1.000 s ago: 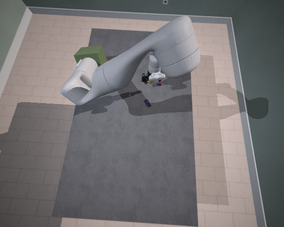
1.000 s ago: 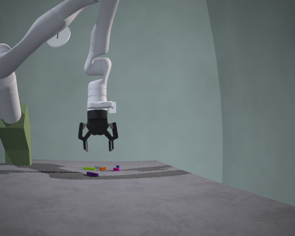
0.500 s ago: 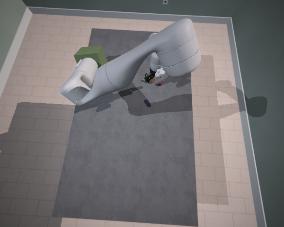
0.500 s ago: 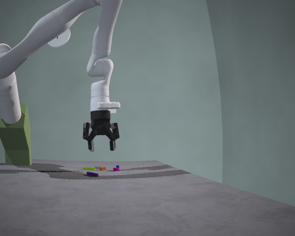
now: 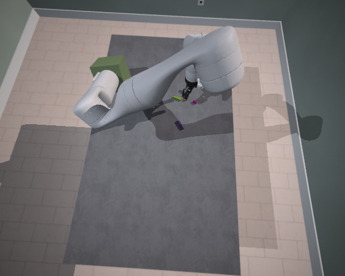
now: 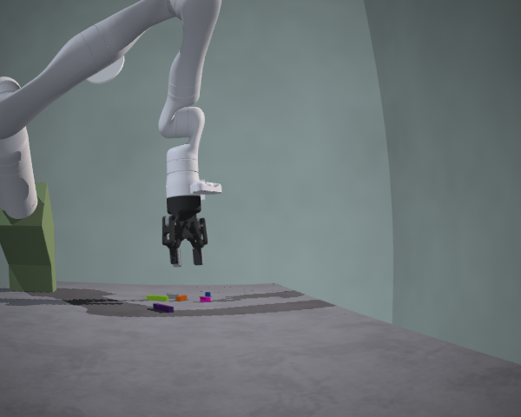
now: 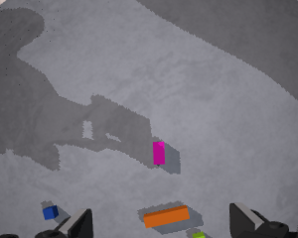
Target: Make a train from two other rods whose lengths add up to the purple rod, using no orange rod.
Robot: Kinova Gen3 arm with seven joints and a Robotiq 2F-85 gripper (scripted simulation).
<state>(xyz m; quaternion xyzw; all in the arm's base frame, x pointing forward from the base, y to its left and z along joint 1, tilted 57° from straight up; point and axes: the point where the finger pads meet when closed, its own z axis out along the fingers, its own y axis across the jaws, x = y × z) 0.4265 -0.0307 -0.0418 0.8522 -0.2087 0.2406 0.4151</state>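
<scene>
My hand is 10 cm to the right of the blue rod, 8 cm above it and 5 cm short of it. The rest, counted from my hand: magenta rod (8 cm below, 3 cm ahead, 2 cm to the right); then grey rod (8 cm below, 6 cm to the left, 4 cm behind); then orange rod (8 cm below, 2 cm behind, 1 cm to the left).
</scene>
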